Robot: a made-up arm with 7 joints. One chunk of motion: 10 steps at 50 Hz.
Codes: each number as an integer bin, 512 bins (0 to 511) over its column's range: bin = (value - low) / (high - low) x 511, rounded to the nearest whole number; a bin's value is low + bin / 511 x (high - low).
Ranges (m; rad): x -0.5..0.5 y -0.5..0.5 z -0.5..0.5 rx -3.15..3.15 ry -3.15..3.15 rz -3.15..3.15
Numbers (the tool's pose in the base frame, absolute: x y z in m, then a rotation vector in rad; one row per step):
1: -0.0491 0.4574 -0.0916 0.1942 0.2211 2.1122
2: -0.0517 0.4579 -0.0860 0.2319 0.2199 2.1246
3: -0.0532 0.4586 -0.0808 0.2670 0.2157 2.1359
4: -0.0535 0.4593 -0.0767 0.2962 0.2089 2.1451
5: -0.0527 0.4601 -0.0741 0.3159 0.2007 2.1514
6: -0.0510 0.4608 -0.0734 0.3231 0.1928 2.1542
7: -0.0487 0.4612 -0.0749 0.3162 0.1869 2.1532
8: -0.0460 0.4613 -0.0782 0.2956 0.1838 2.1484
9: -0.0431 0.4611 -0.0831 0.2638 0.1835 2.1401
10: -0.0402 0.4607 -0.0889 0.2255 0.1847 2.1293
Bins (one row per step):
1: 230 489 209 271 273 427
2: 229 489 212 274 273 428
3: 228 490 214 277 273 429
4: 228 490 216 280 272 429
5: 229 491 218 281 272 430
6: 229 491 218 282 271 430
7: 231 491 217 281 271 430
8: 232 491 216 279 270 430
9: 233 491 213 277 270 429
10: 235 491 210 274 270 428

